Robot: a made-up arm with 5 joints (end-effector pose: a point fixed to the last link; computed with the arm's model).
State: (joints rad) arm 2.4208 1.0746 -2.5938 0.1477 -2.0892
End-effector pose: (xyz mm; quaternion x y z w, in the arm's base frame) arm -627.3 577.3 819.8 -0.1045 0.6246 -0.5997 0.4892
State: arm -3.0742 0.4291 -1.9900 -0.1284 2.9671
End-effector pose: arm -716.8 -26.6 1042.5 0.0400 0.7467 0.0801 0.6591
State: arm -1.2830 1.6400 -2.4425 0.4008 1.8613
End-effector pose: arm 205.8 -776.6 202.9 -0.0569 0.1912 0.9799 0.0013
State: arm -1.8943 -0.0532 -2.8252 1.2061 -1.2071
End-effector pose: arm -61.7 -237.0 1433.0 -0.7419 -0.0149 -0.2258 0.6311
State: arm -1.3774 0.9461 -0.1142 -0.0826 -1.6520
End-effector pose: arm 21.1 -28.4 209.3 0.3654 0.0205 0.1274 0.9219
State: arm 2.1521 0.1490 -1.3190 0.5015 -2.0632
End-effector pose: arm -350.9 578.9 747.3 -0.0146 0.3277 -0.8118 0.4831
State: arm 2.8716 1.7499 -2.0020 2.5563 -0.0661
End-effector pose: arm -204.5 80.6 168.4 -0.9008 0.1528 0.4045 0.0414
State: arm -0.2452 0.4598 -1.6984 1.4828 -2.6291
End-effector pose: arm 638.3 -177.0 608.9 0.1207 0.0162 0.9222 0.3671
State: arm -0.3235 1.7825 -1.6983 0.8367 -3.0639
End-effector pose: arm 248.1 -107.3 -77.6 0.4410 -0.0545 0.8779 0.1785
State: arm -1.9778 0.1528 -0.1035 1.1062 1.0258
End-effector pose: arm -46.0 -63.1 327.4 0.2503 0.4854 -0.8357 0.0578
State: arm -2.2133 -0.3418 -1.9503 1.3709 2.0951
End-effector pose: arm -257.1 -310.3 1204.6 0.0263 0.4437 0.7476 0.4935
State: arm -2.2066 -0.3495 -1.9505 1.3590 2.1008
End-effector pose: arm -252.4 -308.7 1210.0 0.0240 0.4527 0.7442 0.4906
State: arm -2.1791 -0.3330 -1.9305 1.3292 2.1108
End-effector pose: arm -253.1 -329.3 1200.5 0.0154 0.4501 0.7497 0.4849
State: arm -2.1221 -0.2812 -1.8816 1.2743 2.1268
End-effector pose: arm -257.0 -381.9 1166.5 -0.0010 0.4298 0.7680 0.4748
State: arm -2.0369 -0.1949 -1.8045 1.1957 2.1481
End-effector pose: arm -252.8 -462.0 1101.8 -0.0217 0.3905 0.7979 0.4587
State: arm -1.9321 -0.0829 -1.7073 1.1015 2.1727
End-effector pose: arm -227.4 -552.0 1006.1 -0.0405 0.3351 0.8342 0.4360
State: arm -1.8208 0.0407 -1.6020 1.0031 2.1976
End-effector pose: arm -178.1 -627.8 889.4 -0.0516 0.2706 0.8704 0.4081
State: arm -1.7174 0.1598 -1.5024 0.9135 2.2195
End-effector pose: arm -116.6 -672.7 770.6 -0.0529 0.2062 0.9008 0.3784
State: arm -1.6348 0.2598 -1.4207 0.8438 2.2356
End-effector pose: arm -61.3 -687.1 669.6 -0.0467 0.1508 0.9226 0.3519
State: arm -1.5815 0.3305 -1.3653 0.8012 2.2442
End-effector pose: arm -24.7 -684.4 599.3 -0.0379 0.1102 0.9356 0.3331
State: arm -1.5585 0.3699 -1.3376 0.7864 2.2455
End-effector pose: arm -9.2 -678.2 561.2 -0.0305 0.0852 0.9418 0.3238
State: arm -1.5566 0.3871 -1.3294 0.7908 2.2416
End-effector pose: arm -8.0 -674.0 545.3 -0.0254 0.0713 0.9439 0.3215
